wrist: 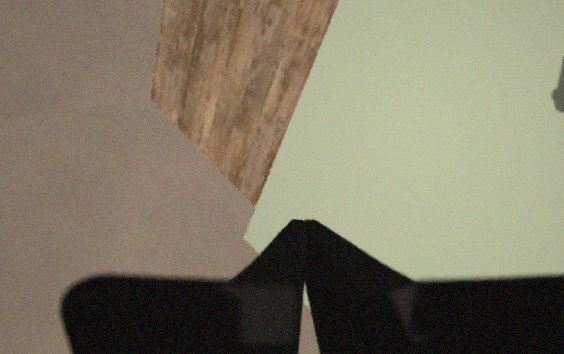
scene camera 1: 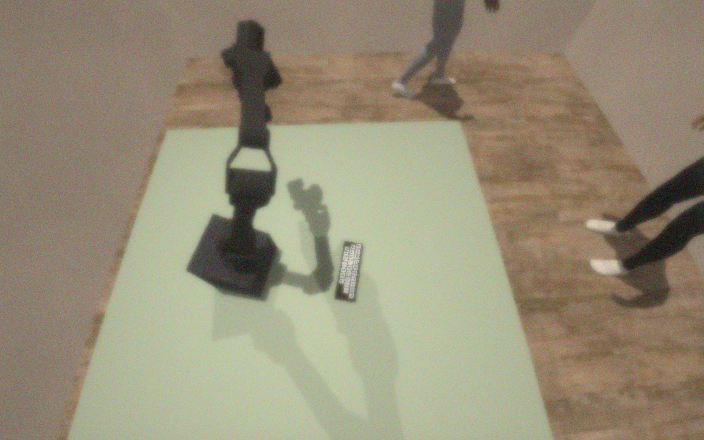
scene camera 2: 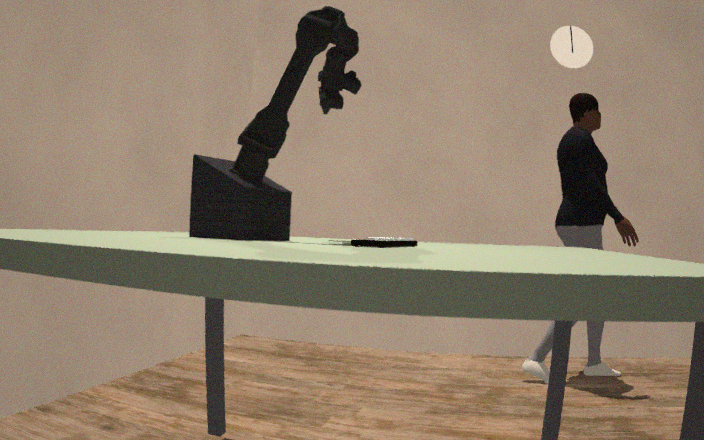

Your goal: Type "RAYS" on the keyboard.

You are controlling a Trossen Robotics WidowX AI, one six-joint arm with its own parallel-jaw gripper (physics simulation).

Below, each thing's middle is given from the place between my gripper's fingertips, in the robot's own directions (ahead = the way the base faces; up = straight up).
Labels:
Right now the black keyboard point(scene camera 1: 342, 291) is 46 cm to the right of my hand, 36 cm below it and 19 cm ahead of it.

